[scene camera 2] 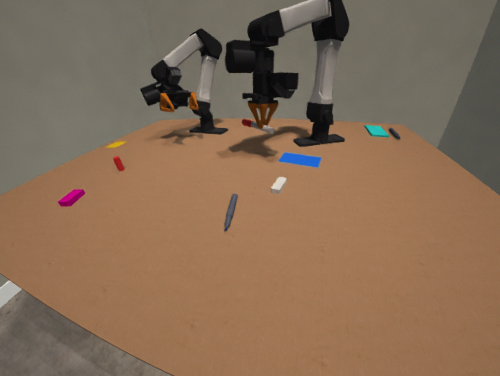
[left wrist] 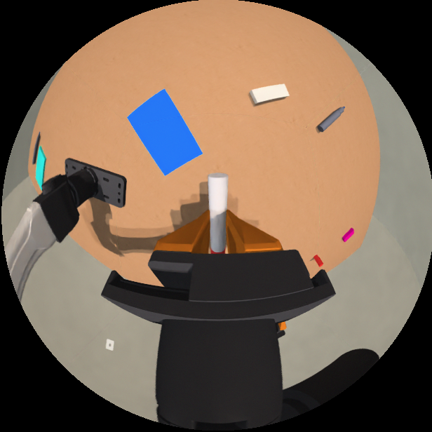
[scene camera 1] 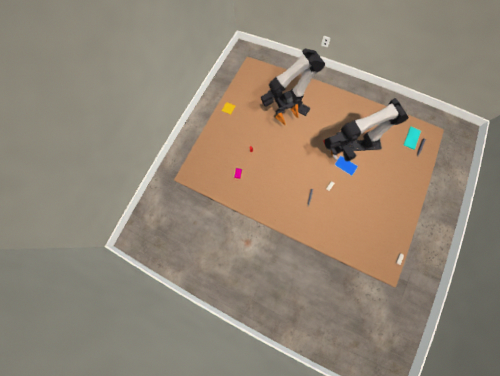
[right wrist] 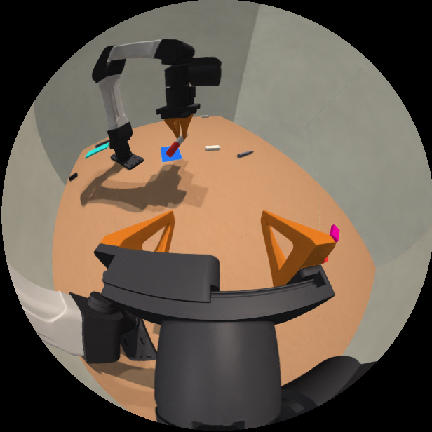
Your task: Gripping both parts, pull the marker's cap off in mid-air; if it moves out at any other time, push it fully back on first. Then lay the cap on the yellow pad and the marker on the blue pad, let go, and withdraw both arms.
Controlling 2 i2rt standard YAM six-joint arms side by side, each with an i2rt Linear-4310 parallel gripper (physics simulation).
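Frame: origin at the left arm's base, x ahead, y left, z up, level; millimetres.
Where they show: left gripper, between the fingertips: point(scene camera 2: 262, 127) point(scene camera 1: 332, 153); right gripper, between the fingertips: point(scene camera 2: 186, 109) point(scene camera 1: 291, 121); left arm's base, origin of its link: point(scene camera 2: 319, 141) point(scene camera 1: 365, 145); right arm's base, origin of its link: point(scene camera 2: 208, 131).
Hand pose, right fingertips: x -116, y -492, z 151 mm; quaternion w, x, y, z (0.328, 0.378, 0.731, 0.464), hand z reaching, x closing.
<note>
Each offset is from my right fingertips to the centre of the thing.
The marker has a white-grey barrel @(dz -46, dx +178, dy +223 mm) point(scene camera 2: 268, 129) point(left wrist: 218, 192) point(right wrist: 180, 140) and a red cap @(dz -46, dx +136, dy +203 mm) point(scene camera 2: 247, 122) point(right wrist: 172, 149) on one end. My left gripper point(scene camera 2: 262, 124) point(left wrist: 217, 214) point(right wrist: 181, 138) is shut on the barrel and holds the marker in the air, roughly level, with the cap toward my right arm. My right gripper point(scene camera 1: 289, 119) point(scene camera 2: 183, 106) point(right wrist: 217, 215) is open and empty, apart from the cap, its fingers pointing roughly level. The blue pad @(dz -150, dx +248, dy +345 mm) point(scene camera 1: 346, 166) point(scene camera 2: 300, 160) point(left wrist: 165, 132) and the yellow pad @(dz -150, dx -229, dy -410 mm) point(scene camera 1: 228, 108) point(scene camera 2: 116, 144) lie bare on the table.
A white block @(dz -145, dx +379, dy +224 mm) point(scene camera 1: 330, 186) point(scene camera 2: 278, 185) and a dark grey pen @(dz -144, dx +447, dy +92 mm) point(scene camera 1: 310, 197) point(scene camera 2: 231, 212) lie below the blue pad in scene camera 1. A small red cylinder @(dz -127, dx +111, dy -259 mm) point(scene camera 1: 251, 149) and a magenta block @(dz -143, dx +266, dy -349 mm) point(scene camera 1: 238, 173) lie left. A teal block @(dz -147, dx +79, dy +816 mm) point(scene camera 1: 412, 137) and a dark pen @(dz -142, dx +152, dy +854 mm) point(scene camera 1: 421, 147) lie far right.
</note>
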